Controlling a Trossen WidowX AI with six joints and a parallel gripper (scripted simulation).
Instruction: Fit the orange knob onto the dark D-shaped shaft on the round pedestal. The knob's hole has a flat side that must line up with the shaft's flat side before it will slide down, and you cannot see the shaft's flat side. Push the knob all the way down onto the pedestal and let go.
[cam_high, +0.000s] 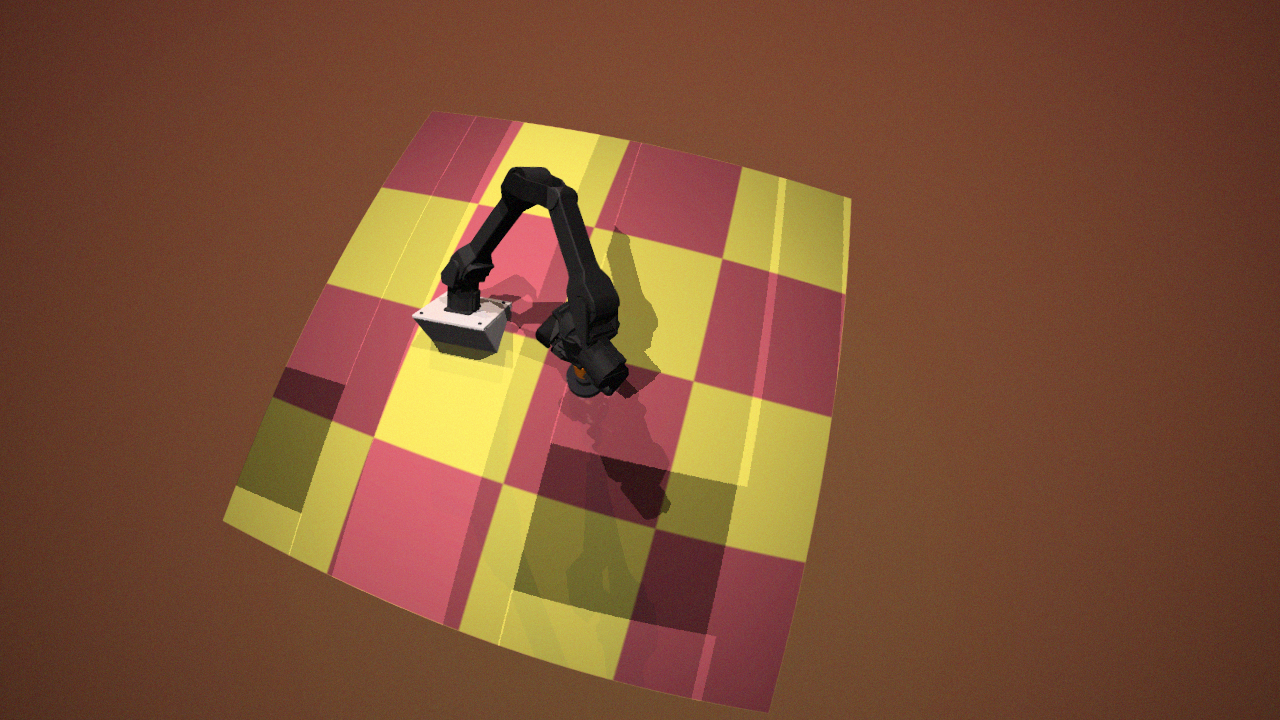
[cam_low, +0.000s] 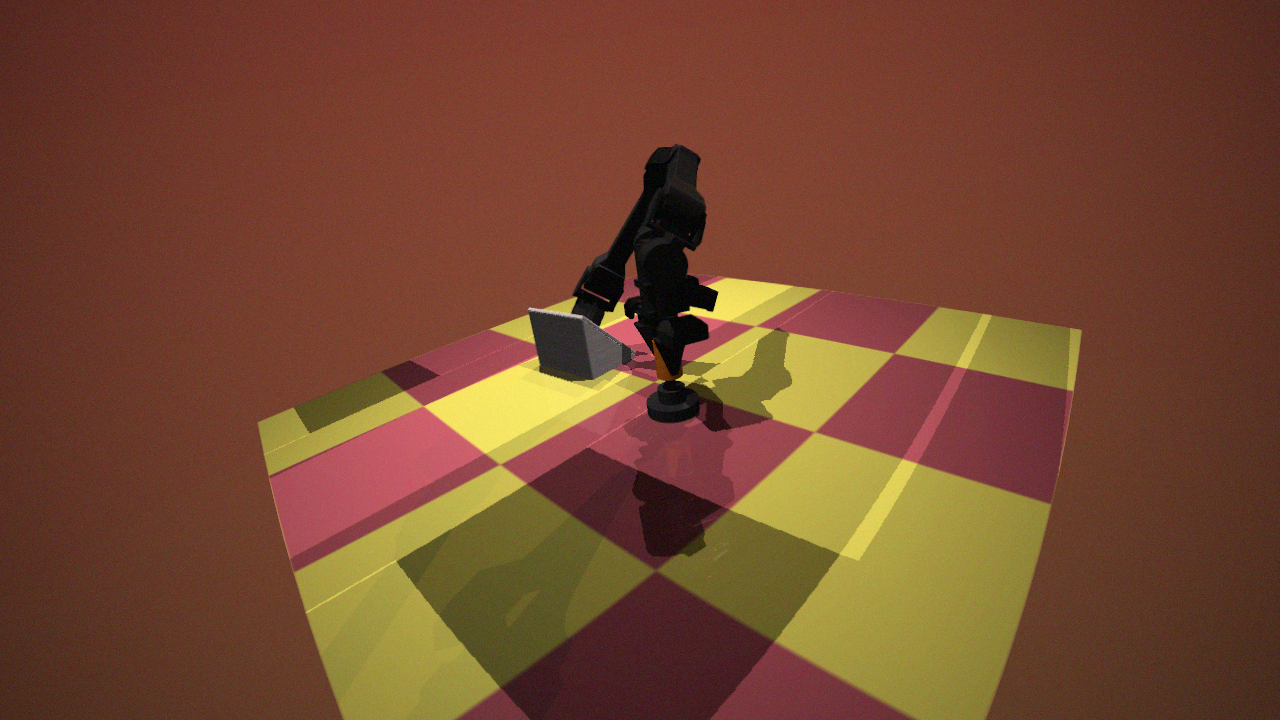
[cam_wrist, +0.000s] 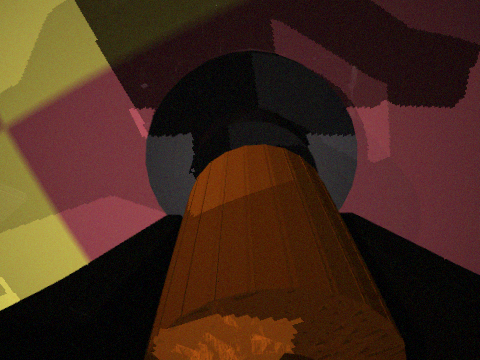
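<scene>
Now: the orange knob 2 cm above my gripper tip. Round my gripper tip: round dark pedestal (4 cm below).
</scene>
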